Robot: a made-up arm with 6 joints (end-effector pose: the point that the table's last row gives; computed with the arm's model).
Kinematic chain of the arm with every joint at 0, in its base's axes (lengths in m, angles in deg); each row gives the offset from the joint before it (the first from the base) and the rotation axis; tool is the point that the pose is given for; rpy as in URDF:
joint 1: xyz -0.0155 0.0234 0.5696 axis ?
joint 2: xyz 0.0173 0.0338 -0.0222 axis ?
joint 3: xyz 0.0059 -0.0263 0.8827 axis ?
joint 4: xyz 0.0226 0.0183 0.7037 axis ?
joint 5: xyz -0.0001 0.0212 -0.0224 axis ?
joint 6: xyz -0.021 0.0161 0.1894 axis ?
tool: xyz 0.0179 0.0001 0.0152 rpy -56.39 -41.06 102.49
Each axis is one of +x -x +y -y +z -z.
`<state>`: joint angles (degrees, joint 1 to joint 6).
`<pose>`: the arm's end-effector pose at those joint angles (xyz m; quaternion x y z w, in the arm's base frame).
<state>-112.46 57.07 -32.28 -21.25 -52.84 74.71</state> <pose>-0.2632 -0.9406 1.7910 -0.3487 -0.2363 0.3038 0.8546</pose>
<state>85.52 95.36 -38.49 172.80 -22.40 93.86</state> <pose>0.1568 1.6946 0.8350 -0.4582 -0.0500 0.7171 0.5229</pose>
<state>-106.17 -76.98 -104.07 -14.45 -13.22 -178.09</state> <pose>0.2795 0.7449 -0.1185 -0.0914 0.8850 0.2881 0.3541</pose>
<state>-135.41 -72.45 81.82 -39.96 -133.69 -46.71</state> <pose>0.6533 0.4921 1.3573 0.9545 -0.2796 -0.0795 0.0665</pose>
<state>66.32 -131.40 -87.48 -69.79 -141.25 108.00</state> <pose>-0.2932 -0.2480 -0.4480 -0.3193 -0.4506 -0.5101 0.6594</pose>
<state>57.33 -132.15 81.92 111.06 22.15 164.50</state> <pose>-0.7814 -1.0793 0.5015 -0.0872 -0.8464 0.0373 0.5240</pose>
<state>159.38 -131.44 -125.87 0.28 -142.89 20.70</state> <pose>0.0762 -0.0847 -0.0503 -0.6494 0.2852 -0.4291 0.5593</pose>
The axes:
joint 1: +z
joint 2: +y
joint 3: +y
joint 4: +z
joint 5: +y
joint 6: +z

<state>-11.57 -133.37 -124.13 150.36 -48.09 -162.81</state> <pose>0.0719 -0.0862 -0.3829 0.4565 0.4093 -0.0311 0.7894</pose>
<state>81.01 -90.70 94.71 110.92 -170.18 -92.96</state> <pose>-0.1503 -0.7884 1.0167 0.8345 0.1445 -0.2363 0.4763</pose>
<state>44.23 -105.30 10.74 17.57 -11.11 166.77</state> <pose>-1.2646 -1.1342 0.1873 0.3308 -0.3378 -0.5943 0.6506</pose>
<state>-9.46 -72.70 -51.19 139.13 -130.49 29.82</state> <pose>-1.3506 0.1356 0.6012 -0.3104 -0.0113 -0.3821 0.8703</pose>
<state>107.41 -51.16 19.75 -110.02 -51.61 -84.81</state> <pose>0.1093 -0.9799 1.8347 -0.2028 -0.5649 -0.3592 0.7146</pose>
